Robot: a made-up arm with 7 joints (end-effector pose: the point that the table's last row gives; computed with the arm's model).
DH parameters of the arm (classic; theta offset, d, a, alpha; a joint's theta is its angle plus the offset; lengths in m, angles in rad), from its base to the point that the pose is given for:
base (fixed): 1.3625 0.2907 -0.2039 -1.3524
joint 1: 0 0.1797 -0.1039 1.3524
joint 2: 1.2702 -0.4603 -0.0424 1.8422
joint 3: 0 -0.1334 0.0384 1.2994
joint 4: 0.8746 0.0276 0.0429 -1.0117
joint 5: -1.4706 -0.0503 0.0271 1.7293
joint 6: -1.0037 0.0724 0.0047 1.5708
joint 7: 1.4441 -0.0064 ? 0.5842
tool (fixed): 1.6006 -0.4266 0 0
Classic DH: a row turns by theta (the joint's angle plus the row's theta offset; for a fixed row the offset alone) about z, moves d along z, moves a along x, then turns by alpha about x.
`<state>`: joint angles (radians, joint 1 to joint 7).
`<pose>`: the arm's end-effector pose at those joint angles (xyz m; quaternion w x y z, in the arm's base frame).
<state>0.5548 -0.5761 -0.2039 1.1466 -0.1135 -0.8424 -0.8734</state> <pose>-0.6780 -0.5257 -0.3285 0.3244 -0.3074 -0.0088 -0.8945</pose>
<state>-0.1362 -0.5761 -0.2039 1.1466 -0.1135 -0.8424 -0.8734</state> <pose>-0.5867 0.0327 -0.4466 0.3384 -0.1238 0.2815 -0.8893</pose>
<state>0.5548 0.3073 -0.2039 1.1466 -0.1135 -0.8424 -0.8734</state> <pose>-0.6314 -0.8333 -0.1496 0.6328 -0.4591 -0.0211 -0.6232</pose>
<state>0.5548 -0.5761 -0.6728 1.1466 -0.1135 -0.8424 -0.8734</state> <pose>-0.5915 -0.7591 -0.3453 0.3793 -0.2881 -0.2306 -0.8485</pose>
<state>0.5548 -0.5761 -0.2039 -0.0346 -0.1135 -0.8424 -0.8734</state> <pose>-0.7083 -0.8885 -0.0297 0.6481 -0.5772 -0.0463 -0.4947</pose>
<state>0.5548 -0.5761 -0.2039 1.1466 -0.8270 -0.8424 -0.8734</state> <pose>-0.8248 -0.5192 -0.0161 0.2441 -0.6157 0.0452 -0.7478</pose>
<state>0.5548 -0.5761 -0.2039 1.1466 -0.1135 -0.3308 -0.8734</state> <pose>-0.6634 -0.7037 -0.2791 0.2608 -0.3670 -0.2458 -0.8584</pose>
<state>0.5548 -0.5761 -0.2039 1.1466 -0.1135 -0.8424 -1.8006</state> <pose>-0.6359 -0.3080 -0.3058 0.1193 0.3451 -0.1004 0.9255</pose>
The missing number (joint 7, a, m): 0.0821
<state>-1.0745 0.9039 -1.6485 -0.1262 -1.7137 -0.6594 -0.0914</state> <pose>-0.2668 -0.2445 0.0607 0.1601 -0.5577 -0.6814 -0.4462</pose>
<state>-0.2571 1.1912 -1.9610 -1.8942 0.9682 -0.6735 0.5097</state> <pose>0.3927 -0.1568 -0.0405 0.2681 -0.5897 -0.3003 0.7002</pose>
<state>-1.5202 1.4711 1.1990 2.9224 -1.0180 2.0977 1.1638</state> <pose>0.4298 0.1213 0.0459 0.6568 -0.3223 -0.3733 0.5704</pose>
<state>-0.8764 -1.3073 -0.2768 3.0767 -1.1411 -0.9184 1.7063</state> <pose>0.0671 0.1485 -0.2938 0.0275 -0.3831 0.0168 0.9231</pose>
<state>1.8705 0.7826 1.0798 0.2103 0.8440 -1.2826 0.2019</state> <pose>-0.5581 -0.3168 0.6027 0.4655 -0.3958 0.4655 -0.6403</pose>
